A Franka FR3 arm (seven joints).
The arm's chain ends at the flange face. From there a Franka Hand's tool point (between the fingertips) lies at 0.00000 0.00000 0.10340 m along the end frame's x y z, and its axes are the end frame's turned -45 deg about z.
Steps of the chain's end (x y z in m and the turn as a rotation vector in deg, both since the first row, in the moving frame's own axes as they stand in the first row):
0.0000 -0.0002 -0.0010 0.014 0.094 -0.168
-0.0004 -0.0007 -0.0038 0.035 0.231 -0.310
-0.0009 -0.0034 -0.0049 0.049 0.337 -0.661
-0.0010 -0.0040 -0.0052 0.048 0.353 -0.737
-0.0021 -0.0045 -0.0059 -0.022 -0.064 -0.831
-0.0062 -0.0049 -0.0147 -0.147 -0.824 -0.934
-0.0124 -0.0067 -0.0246 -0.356 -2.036 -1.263
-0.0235 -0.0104 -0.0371 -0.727 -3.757 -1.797
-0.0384 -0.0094 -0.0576 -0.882 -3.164 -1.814
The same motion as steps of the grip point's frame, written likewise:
0.0003 0.0000 -0.0010 -0.057 0.076 -0.168
0.0006 -0.0005 -0.0038 -0.139 0.188 -0.310
0.0023 -0.0027 -0.0049 -0.204 0.273 -0.661
0.0026 -0.0031 -0.0052 -0.216 0.284 -0.737
0.0016 -0.0047 -0.0059 0.030 -0.061 -0.831
-0.0022 -0.0087 -0.0147 0.479 -0.687 -0.934
-0.0071 -0.0156 -0.0247 1.188 -1.691 -1.263
-0.0150 -0.0277 -0.0373 2.143 -3.171 -1.797
-0.0257 -0.0366 -0.0578 1.614 -2.861 -1.814

